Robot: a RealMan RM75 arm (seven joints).
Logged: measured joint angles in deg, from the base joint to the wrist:
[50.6, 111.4, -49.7, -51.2, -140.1, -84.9, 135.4]
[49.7, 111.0, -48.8, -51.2, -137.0, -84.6, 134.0]
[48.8, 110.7, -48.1, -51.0, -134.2, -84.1, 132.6]
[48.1, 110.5, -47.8, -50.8, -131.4, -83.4, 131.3]
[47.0, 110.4, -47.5, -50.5, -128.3, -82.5, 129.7]
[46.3, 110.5, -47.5, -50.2, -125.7, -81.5, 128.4]
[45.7, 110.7, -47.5, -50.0, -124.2, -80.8, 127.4]
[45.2, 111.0, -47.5, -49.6, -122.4, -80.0, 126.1]
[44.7, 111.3, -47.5, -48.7, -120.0, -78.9, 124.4]
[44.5, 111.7, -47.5, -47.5, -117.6, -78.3, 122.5]
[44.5, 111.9, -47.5, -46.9, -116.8, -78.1, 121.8]
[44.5, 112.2, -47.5, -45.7, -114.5, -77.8, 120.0]
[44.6, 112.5, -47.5, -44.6, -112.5, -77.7, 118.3]
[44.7, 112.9, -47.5, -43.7, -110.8, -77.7, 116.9]
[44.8, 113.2, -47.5, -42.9, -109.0, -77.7, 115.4]
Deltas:
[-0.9, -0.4, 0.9, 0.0, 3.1, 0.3, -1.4]
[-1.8, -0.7, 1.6, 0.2, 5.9, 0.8, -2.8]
[-2.5, -0.9, 1.9, 0.4, 8.7, 1.5, -4.1]
[-3.6, -1.0, 2.2, 0.7, 11.8, 2.4, -5.7]
[-4.3, -0.9, 2.2, 1.0, 14.4, 3.4, -7.0]
[-4.9, -0.7, 2.2, 1.2, 15.9, 4.1, -8.0]
[-5.4, -0.4, 2.2, 1.6, 17.7, 4.9, -9.3]
[-5.9, -0.1, 2.2, 2.5, 20.1, 6.0, -11.0]
[-6.1, 0.3, 2.2, 3.7, 22.5, 6.6, -12.9]
[-6.1, 0.5, 2.2, 4.3, 23.3, 6.8, -13.6]
[-6.1, 0.8, 2.2, 5.5, 25.6, 7.1, -15.4]
[-6.0, 1.1, 2.2, 6.6, 27.6, 7.2, -17.1]
[-5.9, 1.5, 2.2, 7.5, 29.3, 7.2, -18.5]
[-5.8, 1.8, 2.2, 8.3, 31.1, 7.2, -20.0]

